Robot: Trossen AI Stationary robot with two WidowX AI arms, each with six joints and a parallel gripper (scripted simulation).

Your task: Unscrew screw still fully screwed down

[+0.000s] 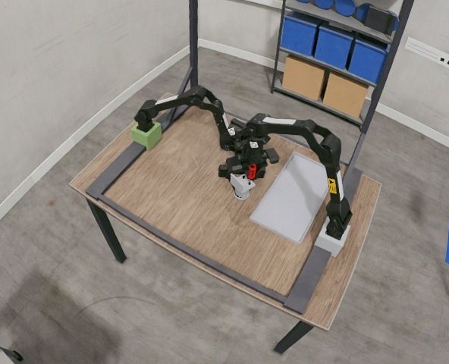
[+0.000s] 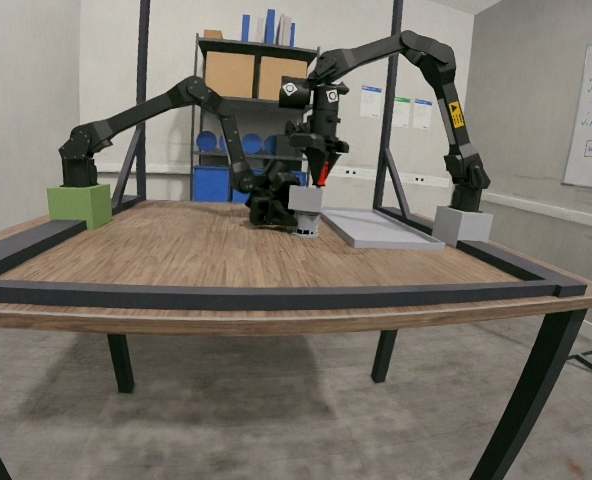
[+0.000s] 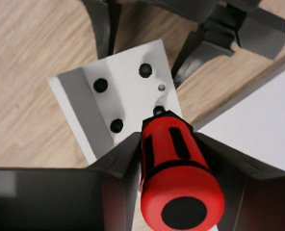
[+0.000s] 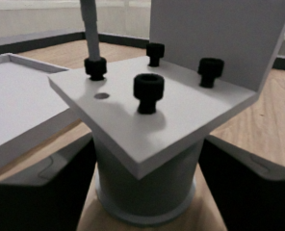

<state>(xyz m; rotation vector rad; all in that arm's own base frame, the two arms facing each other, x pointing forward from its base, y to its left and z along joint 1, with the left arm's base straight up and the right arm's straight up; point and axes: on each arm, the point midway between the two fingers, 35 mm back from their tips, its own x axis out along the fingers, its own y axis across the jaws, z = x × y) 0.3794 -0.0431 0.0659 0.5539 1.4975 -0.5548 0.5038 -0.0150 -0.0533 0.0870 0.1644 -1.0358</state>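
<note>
My left hand is 3 cm above the red screwdriver. From my left hand the other things lie so: grey joint module (12 cm below, 2 cm to the right, 1 cm ahead); then grey bracket (8 cm below, 2 cm to the right, 1 cm ahead); then shallow grey tray (17 cm to the left, 15 cm below, 12 cm behind).
Now: the grey joint module 2 cm ahead of my right hand and 2 cm to the left of it. From my right hand the other things lie so: grey bracket: 2 cm ahead, 2 cm to the left, 4 cm above; then red screwdriver: 1 cm ahead, 4 cm to the left, 9 cm above; then shallow grey tray: 10 cm behind, 21 cm to the left, 3 cm below.
</note>
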